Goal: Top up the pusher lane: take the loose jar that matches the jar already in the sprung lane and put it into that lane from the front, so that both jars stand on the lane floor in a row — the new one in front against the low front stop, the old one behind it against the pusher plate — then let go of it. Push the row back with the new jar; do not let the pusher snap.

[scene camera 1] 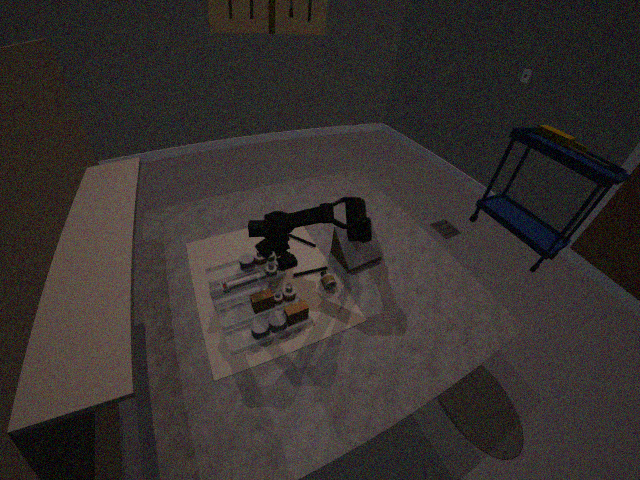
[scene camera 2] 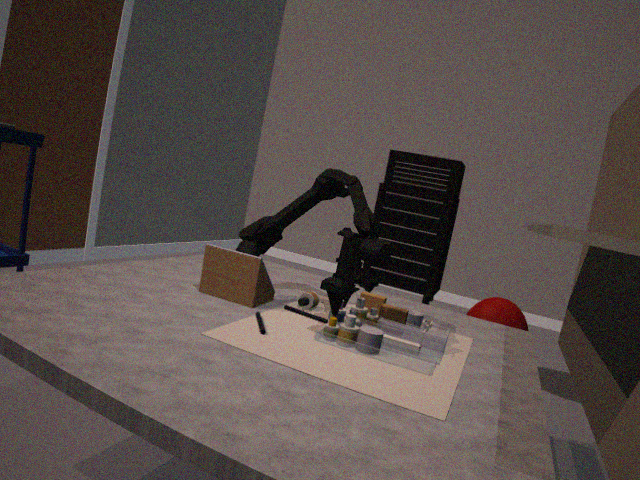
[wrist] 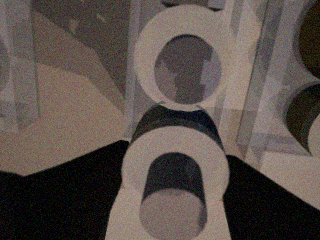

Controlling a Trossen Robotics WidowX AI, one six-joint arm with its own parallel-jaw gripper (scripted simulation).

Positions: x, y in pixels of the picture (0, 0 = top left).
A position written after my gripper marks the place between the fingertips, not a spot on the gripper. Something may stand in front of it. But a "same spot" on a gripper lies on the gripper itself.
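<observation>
I can see my gripper in scene camera 1 (281, 264), and my gripper is visible in the wrist view and in scene camera 2 too. On my gripper, (wrist: 82, 191) and (scene camera 2: 348, 296) are the same spot.
</observation>
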